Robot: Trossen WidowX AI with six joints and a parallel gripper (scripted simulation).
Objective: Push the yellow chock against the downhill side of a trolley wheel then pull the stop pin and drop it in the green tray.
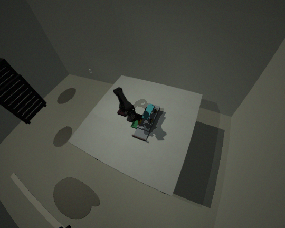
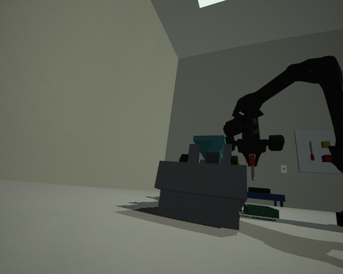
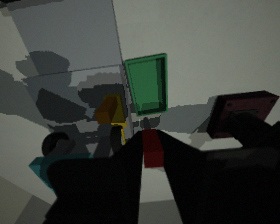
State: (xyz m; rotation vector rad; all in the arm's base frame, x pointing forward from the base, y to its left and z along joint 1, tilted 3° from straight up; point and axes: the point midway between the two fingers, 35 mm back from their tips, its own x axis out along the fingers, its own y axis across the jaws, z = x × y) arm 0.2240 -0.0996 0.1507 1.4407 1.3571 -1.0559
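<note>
The red-headed stop pin is right at my gripper tip. Round my gripper tip: grey ramp block 100 mm ahead, 110 mm to the left, 90 mm below; yellow chock 50 mm ahead, 10 mm to the left, 50 mm below; teal trolley 100 mm ahead, 120 mm to the left, 20 mm below.
</note>
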